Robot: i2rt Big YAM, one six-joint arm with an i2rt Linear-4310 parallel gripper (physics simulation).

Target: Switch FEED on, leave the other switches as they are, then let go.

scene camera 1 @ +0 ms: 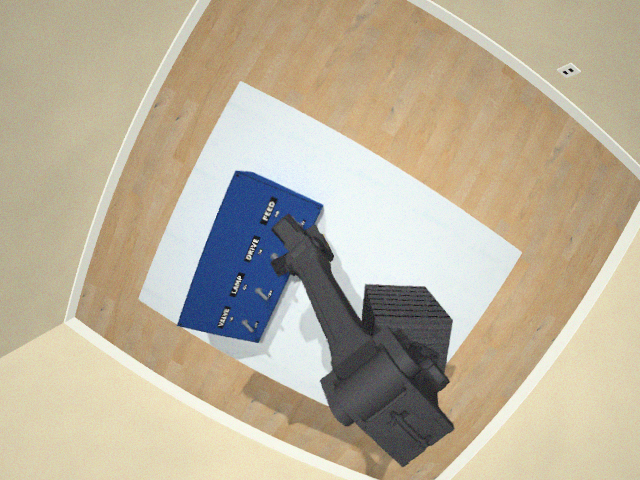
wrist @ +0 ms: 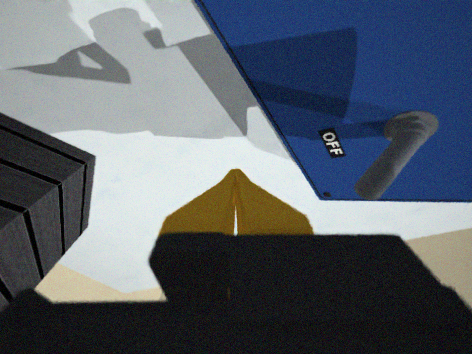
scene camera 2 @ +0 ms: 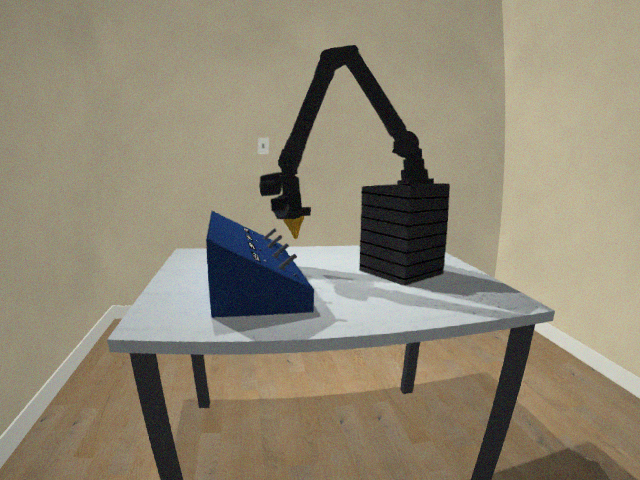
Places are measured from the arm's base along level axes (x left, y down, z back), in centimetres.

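Pixels of known places: gripper, fingertip midpoint: [wrist: 235, 176] [scene camera 2: 296, 238]; arm's base, origin of the base link: [scene camera 2: 415, 184].
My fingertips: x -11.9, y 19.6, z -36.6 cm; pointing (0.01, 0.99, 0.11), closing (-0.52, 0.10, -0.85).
Ahead of a thing's pixels: the offset from my fingertips to its middle. Level surfaces: height alone.
The blue switch panel {dx +16.7, dy +3.3, dz -16.0 cm} [scene camera 1: 217, 258] [scene camera 2: 248, 289] [wrist: 425, 50] has a sloped face. The FEED label {dx -1.3, dy -3.0, dz -16.6 cm} [scene camera 1: 268, 210] is at its upper end; my arm hides the FEED lever in scene camera 1. The grey FEED lever {dx -2.0, dy -1.6, dz -8.4 cm} [wrist: 392, 159] [scene camera 2: 270, 234] leans toward the OFF side, parallel to the other levers in scene camera 2. My gripper [wrist: 235, 176] [scene camera 2: 295, 236] is shut and empty, with yellow fingertips. It hangs above the table off the panel's lower edge, apart from the lever. The DRIVE lever {dx +10.0, dy -1.6, dz -7.4 cm} [scene camera 1: 274, 256] is partly covered; the LAMP lever {dx +21.9, dy -1.6, dz -6.5 cm} [scene camera 1: 262, 293] and VALVE lever {dx +33.9, dy -1.6, dz -5.5 cm} [scene camera 1: 248, 325] are visible.
The panel stands on the white table {dy +9.8 cm} [scene camera 1: 361, 196] [scene camera 2: 356, 322]. The dark ribbed arm pedestal [scene camera 1: 421, 304] [scene camera 2: 403, 232] [wrist: 42, 200] stands to the right of the panel in scene camera 2. Shadows of the arm fall across the table and panel.
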